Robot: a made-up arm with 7 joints.
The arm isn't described. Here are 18 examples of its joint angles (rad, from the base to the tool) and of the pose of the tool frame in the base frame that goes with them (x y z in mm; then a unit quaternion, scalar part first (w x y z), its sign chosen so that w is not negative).
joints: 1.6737 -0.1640 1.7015 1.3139 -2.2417 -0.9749 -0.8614
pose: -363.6 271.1 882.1 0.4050 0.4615 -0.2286 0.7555
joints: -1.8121 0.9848 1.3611 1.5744 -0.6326 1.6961 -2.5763
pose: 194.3 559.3 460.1 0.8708 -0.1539 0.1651 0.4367
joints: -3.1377 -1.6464 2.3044 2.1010 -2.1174 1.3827 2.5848
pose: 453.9 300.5 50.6 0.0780 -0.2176 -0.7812 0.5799
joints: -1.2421 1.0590 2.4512 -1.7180 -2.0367 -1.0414 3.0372
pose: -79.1 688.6 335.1 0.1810 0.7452 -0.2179 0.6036
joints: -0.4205 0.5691 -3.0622 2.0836 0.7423 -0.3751 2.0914
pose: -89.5 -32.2 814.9 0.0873 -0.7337 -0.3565 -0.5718
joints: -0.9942 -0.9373 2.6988 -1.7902 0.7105 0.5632 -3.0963
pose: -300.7 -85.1 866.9 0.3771 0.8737 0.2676 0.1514
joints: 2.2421 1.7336 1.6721 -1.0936 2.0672 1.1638 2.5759
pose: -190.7 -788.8 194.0 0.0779 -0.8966 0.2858 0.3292
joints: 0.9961 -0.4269 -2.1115 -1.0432 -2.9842 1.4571 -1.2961
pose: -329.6 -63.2 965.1 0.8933 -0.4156 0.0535 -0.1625
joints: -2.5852 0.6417 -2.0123 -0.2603 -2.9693 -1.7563 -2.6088
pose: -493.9 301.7 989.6 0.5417 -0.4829 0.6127 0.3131
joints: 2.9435 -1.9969 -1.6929 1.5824 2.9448 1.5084 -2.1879
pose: 679.5 -197.1 -35.8 0.7495 0.2434 -0.5681 -0.2373
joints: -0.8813 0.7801 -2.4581 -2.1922 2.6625 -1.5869 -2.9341
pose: 502.5 233.4 435.6 0.5053 -0.2087 -0.8254 0.1408
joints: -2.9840 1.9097 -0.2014 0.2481 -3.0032 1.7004 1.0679
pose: -874.2 159.7 -44.4 0.0672 -0.8041 0.5493 -0.2175
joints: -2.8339 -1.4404 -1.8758 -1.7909 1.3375 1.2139 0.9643
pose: 587.6 160.6 533.1 0.0295 0.2837 -0.9577 0.0384
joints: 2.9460 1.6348 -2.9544 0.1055 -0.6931 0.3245 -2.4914
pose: -1006.6 -193.1 259.3 0.5827 0.0254 0.8108 0.0484
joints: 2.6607 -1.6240 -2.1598 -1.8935 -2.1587 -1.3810 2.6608
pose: 373.8 482.8 500.6 0.0585 0.9606 -0.0431 -0.2682
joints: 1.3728 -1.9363 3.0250 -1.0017 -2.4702 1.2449 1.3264
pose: -175.8 796.7 317.1 0.2468 -0.0319 0.9604 0.1256
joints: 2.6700 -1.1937 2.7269 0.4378 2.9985 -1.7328 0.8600
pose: 726.0 484.7 384.0 0.6902 0.2683 0.0626 0.6691
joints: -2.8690 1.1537 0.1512 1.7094 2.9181 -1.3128 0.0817
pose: -525.0 211.8 135.5 0.2199 -0.4684 0.1192 0.8474
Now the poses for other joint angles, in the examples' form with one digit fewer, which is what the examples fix.
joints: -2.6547 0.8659 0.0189 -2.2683 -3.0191 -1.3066 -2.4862
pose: -90 88 799 0.044 -0.555 -0.829 0.056
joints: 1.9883 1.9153 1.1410 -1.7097 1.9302 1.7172 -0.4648
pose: -26 -613 291 0.256 -0.015 0.956 -0.146
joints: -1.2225 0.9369 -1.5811 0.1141 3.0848 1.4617 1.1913
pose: 333 712 806 0.573 0.312 -0.664 -0.365
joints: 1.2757 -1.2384 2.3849 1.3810 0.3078 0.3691 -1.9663
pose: -483 607 163 0.174 -0.317 0.020 -0.932
